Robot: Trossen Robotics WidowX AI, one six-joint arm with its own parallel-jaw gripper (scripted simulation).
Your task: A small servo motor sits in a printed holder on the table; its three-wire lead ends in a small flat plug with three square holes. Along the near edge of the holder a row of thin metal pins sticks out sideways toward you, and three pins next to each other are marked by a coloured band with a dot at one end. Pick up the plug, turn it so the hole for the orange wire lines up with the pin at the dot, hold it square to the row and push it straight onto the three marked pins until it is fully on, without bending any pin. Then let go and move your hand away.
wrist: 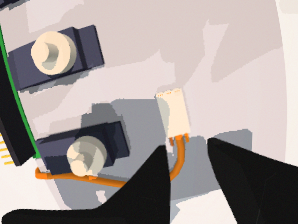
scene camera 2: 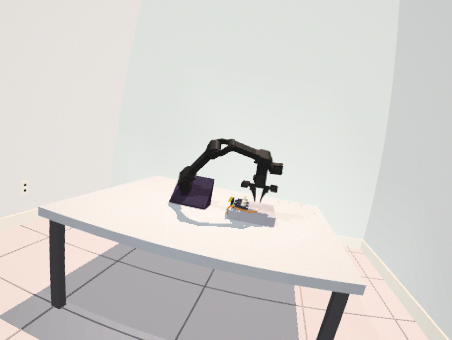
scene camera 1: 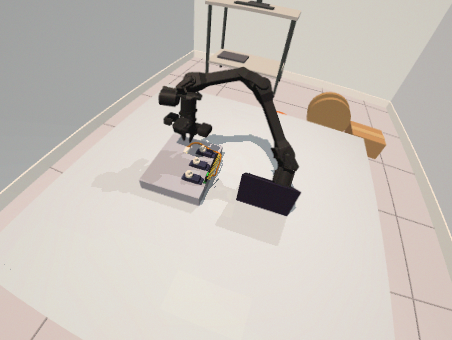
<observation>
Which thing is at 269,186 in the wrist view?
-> My gripper.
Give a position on a grey printed holder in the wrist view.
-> At 230,67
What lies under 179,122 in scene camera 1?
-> My gripper.
</observation>
